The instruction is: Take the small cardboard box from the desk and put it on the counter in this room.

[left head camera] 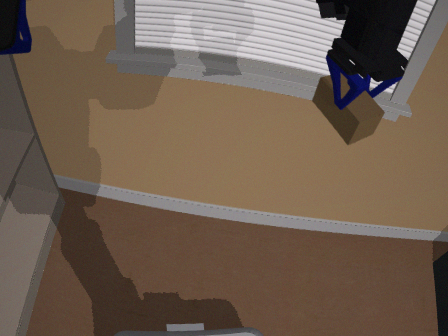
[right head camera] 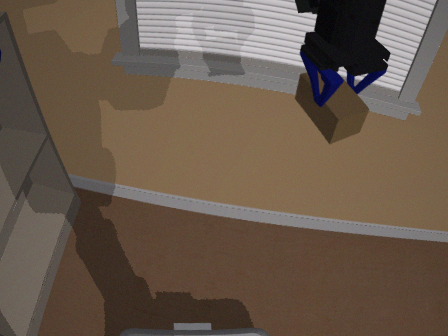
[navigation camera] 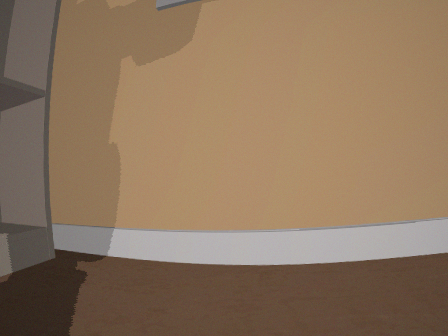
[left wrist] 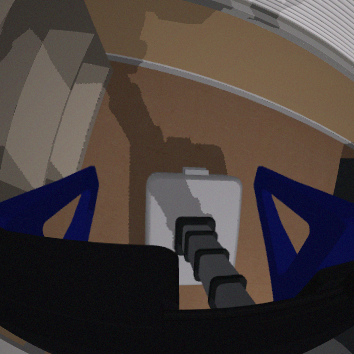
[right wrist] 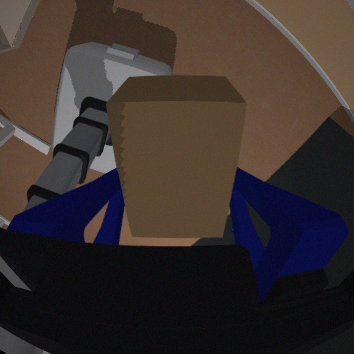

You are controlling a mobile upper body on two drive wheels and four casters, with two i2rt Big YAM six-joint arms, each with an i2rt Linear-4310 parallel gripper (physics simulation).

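Frame: origin at the left arm's base, x ahead, y left, z up, level; millimetres.
Seen in the pictures: left gripper, fingertip midpoint: [left wrist: 175,174]; right gripper, fingertip midpoint: [left head camera: 352,102] [right head camera: 334,99] [right wrist: 176,174].
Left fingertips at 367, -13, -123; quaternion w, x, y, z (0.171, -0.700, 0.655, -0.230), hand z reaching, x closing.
Note:
A point is followed by its place in that frame, as x, y, z.
The small cardboard box [left head camera: 350,117] {409, -434, -266} [right head camera: 332,112] {407, -435, -259} [right wrist: 180,165] {459, -448, -257} is held up at the upper right of both head camera views, and fills the middle of the right wrist view. My right gripper [left head camera: 357,95] {444, -452, -270} [right head camera: 339,92] {444, -452, -270} [right wrist: 176,174] {444, -452, -270} is shut on it, with one blue finger on each side. The box hangs tilted in the head views, in front of the wall and the window sill. My left gripper [left wrist: 175,174] {367, -13, -123} is open and empty; part of one blue finger shows at the top left of the left head view. Neither the desk nor the counter can be made out.
A wall with a blinded window [left head camera: 225,30] {910, -344, -469} [right head camera: 220,25] {914, -327, -455} and a white baseboard [left head camera: 200,207] {904, -338, -1341} [navigation camera: 225,247] {930, -224, -1363} stands ahead. A grey shelf unit [left head camera: 35,300] [navigation camera: 49,175] stands at the left. A dark surface [left head camera: 442,290] {316, -1480, -1346} [right wrist: 310,200] {60, -1424, -997} lies at the right. My light grey base [left wrist: 215,195] {217, -329, -1150} shows below.

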